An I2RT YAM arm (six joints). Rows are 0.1 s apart.
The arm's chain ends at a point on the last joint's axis. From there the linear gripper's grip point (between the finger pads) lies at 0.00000 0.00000 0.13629 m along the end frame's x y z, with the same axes.
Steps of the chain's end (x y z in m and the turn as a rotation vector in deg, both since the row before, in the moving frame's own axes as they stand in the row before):
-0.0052 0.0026 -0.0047 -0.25 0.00 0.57
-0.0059 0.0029 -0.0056 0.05 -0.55 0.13
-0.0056 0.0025 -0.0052 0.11 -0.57 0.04
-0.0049 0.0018 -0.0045 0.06 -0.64 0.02
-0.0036 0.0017 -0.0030 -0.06 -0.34 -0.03
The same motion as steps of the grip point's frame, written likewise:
-0.0052 0.0032 -0.0047 -0.25 0.00 0.57
-0.0072 0.0028 -0.0056 0.05 -0.55 0.13
-0.0070 0.0022 -0.0052 0.11 -0.57 0.04
-0.0064 0.0017 -0.0045 0.06 -0.64 0.02
-0.0044 0.0018 -0.0030 -0.06 -0.34 -0.03

